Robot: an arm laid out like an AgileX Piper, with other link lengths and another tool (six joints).
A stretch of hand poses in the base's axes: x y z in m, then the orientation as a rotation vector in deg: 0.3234 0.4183 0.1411 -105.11 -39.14 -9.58; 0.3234 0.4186 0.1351 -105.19 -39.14 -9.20; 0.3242 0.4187 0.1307 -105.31 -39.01 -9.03; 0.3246 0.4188 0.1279 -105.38 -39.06 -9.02; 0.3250 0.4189 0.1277 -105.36 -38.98 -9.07; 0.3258 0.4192 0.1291 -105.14 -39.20 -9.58; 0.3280 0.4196 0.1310 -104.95 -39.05 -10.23; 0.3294 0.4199 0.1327 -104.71 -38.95 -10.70; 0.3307 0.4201 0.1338 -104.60 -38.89 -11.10; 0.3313 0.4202 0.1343 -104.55 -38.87 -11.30
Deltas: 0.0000 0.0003 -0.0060 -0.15 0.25 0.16; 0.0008 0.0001 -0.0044 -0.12 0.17 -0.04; 0.0004 0.0001 -0.0028 -0.08 -0.03 0.02; 0.0004 0.0001 -0.0002 0.05 0.01 -0.07; 0.0008 0.0003 0.0014 0.26 -0.44 -0.04; 0.0022 0.0004 0.0019 0.34 -0.34 -0.35; 0.0014 0.0003 0.0017 0.34 -0.24 -0.22; 0.0013 0.0002 0.0011 0.20 -0.23 -0.20; 0.0006 0.0001 0.0005 0.09 -0.12 -0.09
